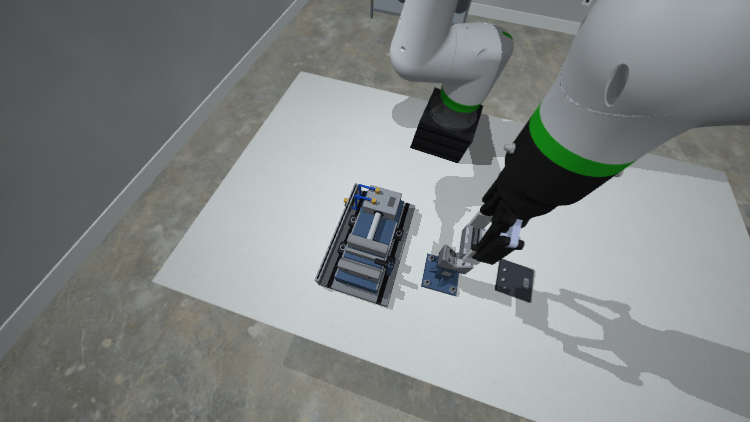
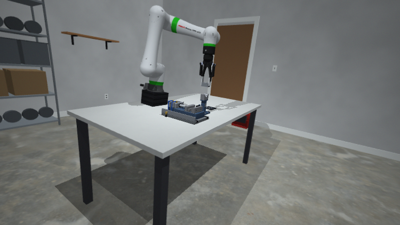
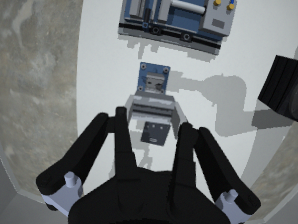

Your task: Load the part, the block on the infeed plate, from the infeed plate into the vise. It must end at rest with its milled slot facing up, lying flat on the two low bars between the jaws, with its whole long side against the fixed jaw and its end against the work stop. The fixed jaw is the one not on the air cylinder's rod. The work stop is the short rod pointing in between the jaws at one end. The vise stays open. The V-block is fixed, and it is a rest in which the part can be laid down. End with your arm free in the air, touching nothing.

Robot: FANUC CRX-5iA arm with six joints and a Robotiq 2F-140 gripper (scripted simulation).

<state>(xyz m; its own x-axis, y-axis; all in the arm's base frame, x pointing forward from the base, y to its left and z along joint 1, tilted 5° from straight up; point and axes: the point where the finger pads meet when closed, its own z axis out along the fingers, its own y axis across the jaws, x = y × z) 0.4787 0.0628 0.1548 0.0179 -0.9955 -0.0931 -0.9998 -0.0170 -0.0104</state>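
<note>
My hand is 21 cm to the left of the air cylinder rod, 18 cm above it and 5 cm past it. Also, from my hand: part (2 cm below); vise (22 cm below, 21 cm to the right, 3 cm behind); air cylinder (20 cm to the right, 18 cm below, 12 cm behind).
</note>
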